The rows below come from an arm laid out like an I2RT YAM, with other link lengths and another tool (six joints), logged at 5 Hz.
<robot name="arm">
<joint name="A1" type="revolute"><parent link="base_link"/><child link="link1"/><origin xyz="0.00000 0.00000 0.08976" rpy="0.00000 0.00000 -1.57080"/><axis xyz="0 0 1"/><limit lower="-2.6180" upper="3.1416"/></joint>
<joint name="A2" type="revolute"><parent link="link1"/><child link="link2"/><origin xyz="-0.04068 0.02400 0.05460" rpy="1.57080 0.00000 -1.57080"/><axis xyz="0 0 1"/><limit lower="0.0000" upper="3.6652"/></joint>
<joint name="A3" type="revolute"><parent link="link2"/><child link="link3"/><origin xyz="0.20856 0.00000 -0.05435" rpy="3.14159 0.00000 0.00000"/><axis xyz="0 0 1"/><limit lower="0.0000" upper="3.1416"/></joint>
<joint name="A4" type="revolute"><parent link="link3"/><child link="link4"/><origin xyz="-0.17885 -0.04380 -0.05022" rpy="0.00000 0.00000 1.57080"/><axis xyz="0 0 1"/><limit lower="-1.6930" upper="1.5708"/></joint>
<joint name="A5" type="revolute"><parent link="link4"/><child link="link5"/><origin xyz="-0.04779 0.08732 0.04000" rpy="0.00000 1.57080 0.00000"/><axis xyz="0 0 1"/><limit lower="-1.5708" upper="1.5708"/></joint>
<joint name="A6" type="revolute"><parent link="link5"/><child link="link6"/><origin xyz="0.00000 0.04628 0.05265" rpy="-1.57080 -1.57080 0.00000"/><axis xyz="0 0 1"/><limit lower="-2.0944" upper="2.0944"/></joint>
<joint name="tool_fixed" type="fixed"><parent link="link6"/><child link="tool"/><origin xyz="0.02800 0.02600 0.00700" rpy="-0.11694 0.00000 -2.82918"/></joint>
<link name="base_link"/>
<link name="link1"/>
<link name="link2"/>
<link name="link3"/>
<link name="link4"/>
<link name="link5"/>
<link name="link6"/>
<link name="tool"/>
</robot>
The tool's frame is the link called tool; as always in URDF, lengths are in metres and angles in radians.
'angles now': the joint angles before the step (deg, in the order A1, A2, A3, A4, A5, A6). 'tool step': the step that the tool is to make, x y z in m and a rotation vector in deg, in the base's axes. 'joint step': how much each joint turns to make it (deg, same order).
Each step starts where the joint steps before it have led.
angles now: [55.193 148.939 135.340 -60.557 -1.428 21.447]
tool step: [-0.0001 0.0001 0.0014 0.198 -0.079 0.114]
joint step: [0.014 -0.216 -0.019 0.008 -0.074 -0.083]
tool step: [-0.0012 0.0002 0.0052 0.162 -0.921 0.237]
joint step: [0.247 -1.023 -0.329 -0.041 0.641 -0.178]
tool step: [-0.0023 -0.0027 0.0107 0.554 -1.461 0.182]
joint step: [0.176 -3.225 -2.905 0.962 0.849 -0.272]
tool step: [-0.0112 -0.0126 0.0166 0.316 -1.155 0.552]
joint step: [0.432 -8.071 -9.922 2.763 0.700 -0.361]
